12 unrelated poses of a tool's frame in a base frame.
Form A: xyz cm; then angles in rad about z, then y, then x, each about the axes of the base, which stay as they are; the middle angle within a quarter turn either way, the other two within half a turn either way.
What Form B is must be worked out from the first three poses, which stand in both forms.
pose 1, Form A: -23.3 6.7 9.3 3.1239 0.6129 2.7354
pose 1, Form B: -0.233 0.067 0.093 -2.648 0.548 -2.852
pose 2, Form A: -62.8 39.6 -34.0 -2.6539 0.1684 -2.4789
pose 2, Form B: -0.628 0.396 -0.340 2.480 -0.172 2.655
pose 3, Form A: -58.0 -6.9 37.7 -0.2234 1.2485 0.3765
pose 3, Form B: -0.580 -0.069 0.377 0.506 1.227 0.409
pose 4, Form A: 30.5 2.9 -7.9 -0.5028 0.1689 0.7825
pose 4, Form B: 0.305 0.029 -0.079 0.676 0.460 -0.269
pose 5, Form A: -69.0 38.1 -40.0 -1.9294 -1.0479 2.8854
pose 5, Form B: -0.690 0.381 -0.400 -2.076 -0.057 1.747
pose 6, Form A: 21.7 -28.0 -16.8 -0.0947 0.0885 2.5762
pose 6, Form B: 0.217 -0.280 -0.168 2.570 -0.024 0.127
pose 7, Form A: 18.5 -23.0 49.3 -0.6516 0.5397 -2.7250
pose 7, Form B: 0.185 -0.230 0.493 -3.095 -0.668 0.519
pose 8, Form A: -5.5 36.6 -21.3 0.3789 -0.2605 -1.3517
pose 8, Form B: -0.055 0.366 -0.213 -1.348 0.314 0.336
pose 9, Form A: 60.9 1.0 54.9 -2.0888 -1.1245 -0.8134
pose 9, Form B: 0.609 0.010 0.549 1.252 -0.330 -1.799
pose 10, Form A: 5.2 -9.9 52.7 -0.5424 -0.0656 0.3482
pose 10, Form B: 0.052 -0.099 0.527 0.333 0.124 -0.533
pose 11, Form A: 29.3 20.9 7.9 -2.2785 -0.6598 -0.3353
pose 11, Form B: 0.293 0.209 0.079 0.720 0.127 -2.115
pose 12, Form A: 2.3 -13.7 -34.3 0.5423 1.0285 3.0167
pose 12, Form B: 0.023 -0.137 -0.343 -2.567 -0.914 -0.761
